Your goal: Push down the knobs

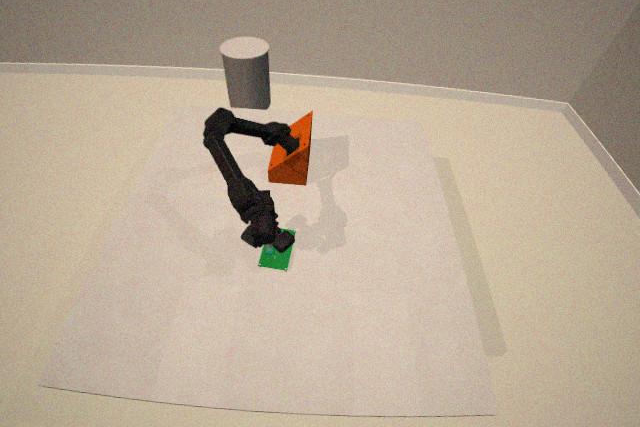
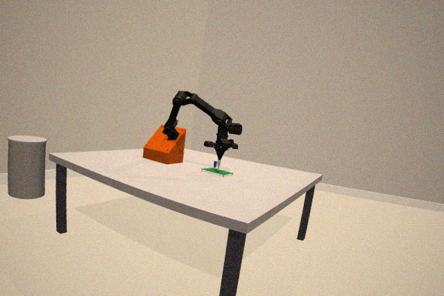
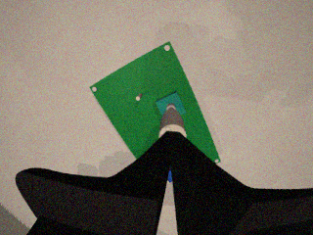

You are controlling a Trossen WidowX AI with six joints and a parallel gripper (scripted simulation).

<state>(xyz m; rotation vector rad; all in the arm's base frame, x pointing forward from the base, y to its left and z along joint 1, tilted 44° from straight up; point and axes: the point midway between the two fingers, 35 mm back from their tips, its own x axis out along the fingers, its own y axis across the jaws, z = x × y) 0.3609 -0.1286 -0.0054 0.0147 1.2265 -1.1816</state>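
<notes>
The white round knob is 1 cm below my gripper tip. Also, from my gripper tip: blue knob 4 cm behind, 4 cm to the left, 3 cm below.
</notes>
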